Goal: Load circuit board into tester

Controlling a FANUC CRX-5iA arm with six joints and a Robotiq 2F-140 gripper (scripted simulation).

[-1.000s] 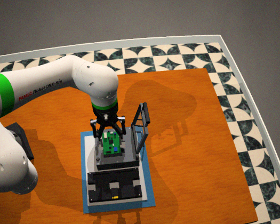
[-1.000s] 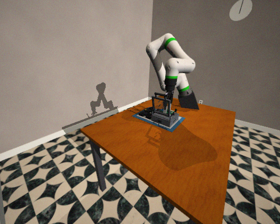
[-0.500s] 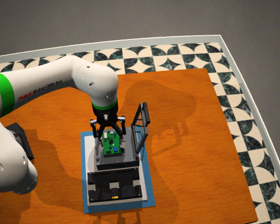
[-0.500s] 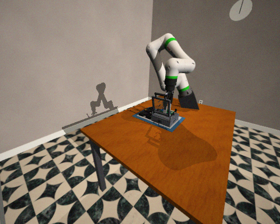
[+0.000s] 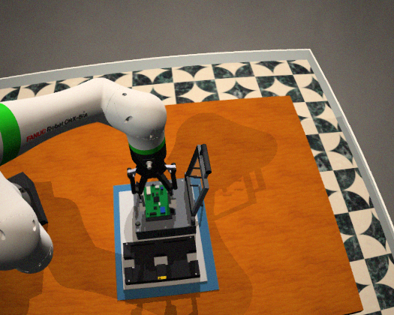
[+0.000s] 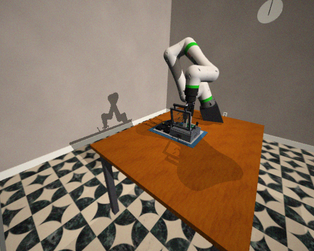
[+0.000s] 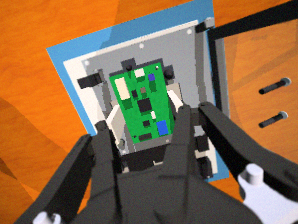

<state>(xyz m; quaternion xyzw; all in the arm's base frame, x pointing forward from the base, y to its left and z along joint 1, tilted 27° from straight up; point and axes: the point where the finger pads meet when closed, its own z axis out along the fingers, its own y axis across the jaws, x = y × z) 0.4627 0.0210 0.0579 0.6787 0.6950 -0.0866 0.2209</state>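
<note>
Right now my hand is 20 mm above the green circuit board. From my hand the other things lie so: tester lid 130 mm ahead, 80 mm above; latch hook 60 mm to the left, 60 mm behind, 20 mm below.
</note>
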